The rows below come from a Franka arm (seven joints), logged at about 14 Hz.
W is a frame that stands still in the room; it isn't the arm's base.
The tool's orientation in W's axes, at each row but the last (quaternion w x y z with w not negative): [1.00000, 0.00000, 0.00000, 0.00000]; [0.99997, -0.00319, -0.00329, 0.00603]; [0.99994, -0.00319, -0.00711, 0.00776]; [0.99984, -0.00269, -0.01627, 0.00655]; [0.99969, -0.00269, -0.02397, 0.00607]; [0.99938, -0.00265, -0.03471, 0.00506]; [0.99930, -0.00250, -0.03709, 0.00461]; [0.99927, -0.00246, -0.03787, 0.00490]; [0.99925, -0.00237, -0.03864, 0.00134]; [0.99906, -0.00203, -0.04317, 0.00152]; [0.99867, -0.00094, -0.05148, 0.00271]
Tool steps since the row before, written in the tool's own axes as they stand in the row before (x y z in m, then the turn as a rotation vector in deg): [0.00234, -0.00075, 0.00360, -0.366, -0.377, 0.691]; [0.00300, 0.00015, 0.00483, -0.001, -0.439, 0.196]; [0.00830, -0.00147, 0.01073, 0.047, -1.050, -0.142]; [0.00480, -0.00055, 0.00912, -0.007, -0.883, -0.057]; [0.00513, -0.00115, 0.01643, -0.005, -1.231, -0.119]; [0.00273, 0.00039, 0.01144, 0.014, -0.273, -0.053]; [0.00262, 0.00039, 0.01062, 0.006, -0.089, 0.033]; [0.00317, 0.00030, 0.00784, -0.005, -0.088, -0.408]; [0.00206, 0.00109, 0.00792, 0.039, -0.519, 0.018]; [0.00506, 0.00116, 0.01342, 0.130, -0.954, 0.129]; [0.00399, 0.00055, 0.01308, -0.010, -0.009, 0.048]
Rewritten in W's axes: [0.00234, -0.00075, 0.00360, -0.366, -0.377, 0.691]; [0.00297, 0.00022, 0.00485, 0.003, -0.438, 0.199]; [0.00817, -0.00127, 0.01086, 0.065, -1.050, -0.135]; [0.00451, -0.00044, 0.00927, 0.006, -0.883, -0.052]; [0.00435, -0.00100, 0.01666, 0.015, -1.232, -0.112]; [0.00193, 0.00047, 0.01160, 0.020, -0.273, -0.050]; [0.00182, 0.00046, 0.01078, 0.004, -0.089, 0.034]; [0.00256, 0.00037, 0.00806, 0.027, -0.090, -0.407]; [0.00144, 0.00113, 0.00805, 0.039, -0.519, 0.023]; [0.00388, 0.00123, 0.01380, 0.121, -0.953, 0.144]; [0.00262, 0.00059, 0.01342, -0.015, -0.009, 0.047]
